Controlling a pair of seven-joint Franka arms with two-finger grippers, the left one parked.
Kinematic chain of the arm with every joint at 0, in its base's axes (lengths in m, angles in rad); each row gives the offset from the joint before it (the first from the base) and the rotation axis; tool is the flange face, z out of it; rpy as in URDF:
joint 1: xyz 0 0 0.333 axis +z
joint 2: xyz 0 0 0 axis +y
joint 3: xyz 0 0 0.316 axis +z
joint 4: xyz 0.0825 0 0 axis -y
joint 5: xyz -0.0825 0 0.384 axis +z
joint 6: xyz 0 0 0 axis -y
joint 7: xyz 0.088 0 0 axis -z
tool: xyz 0 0 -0.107 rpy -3.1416 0 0
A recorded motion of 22 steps. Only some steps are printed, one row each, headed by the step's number.
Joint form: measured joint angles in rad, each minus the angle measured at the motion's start. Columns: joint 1, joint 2, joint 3, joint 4, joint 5, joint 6, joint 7.
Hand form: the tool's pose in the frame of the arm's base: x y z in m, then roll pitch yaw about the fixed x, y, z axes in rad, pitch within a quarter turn. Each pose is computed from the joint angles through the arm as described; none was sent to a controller.
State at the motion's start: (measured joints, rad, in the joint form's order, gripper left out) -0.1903 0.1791 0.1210 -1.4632 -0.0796 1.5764 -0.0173
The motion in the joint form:
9: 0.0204 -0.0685 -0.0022 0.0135 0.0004 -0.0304 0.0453
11: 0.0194 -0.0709 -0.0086 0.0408 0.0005 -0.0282 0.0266
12: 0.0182 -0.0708 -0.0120 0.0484 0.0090 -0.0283 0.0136
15: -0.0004 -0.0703 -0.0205 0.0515 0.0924 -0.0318 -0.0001
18: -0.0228 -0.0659 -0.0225 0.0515 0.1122 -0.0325 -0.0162
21: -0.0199 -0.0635 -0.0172 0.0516 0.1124 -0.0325 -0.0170
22: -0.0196 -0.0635 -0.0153 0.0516 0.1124 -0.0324 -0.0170
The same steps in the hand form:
9: 0.5848 -0.0427 0.6169 3.0751 0.0116 -0.0815
11: 0.5844 -0.0469 0.6313 3.0748 -0.0189 -0.0704
12: 0.5843 -0.0486 0.6347 3.0827 -0.0255 -0.0619
15: 0.5835 -0.0550 0.6354 -3.1183 -0.0251 -0.0733
18: 0.5835 -0.0673 0.6328 -3.0986 -0.0210 -0.0811
21: 0.5847 -0.0628 0.6315 -3.0975 -0.0189 -0.0721
22: 0.5848 -0.0616 0.6315 -3.0973 -0.0190 -0.0700

